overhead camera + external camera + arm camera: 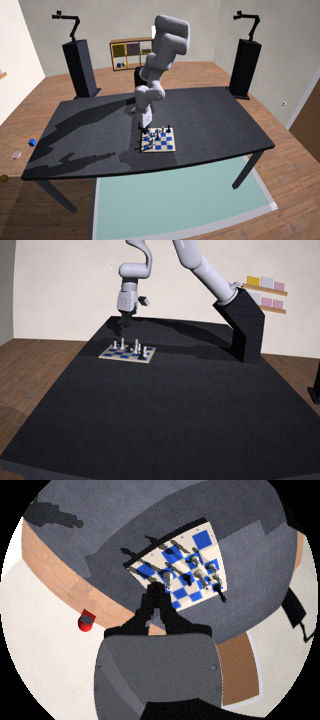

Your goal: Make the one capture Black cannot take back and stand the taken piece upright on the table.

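My hand is 8 cm past the white piece, 7 cm to the right of it and 9 cm above it. Also, from my hand: blue-and-cream chessboard (5 cm behind, 7 cm to the left, 13 cm below).
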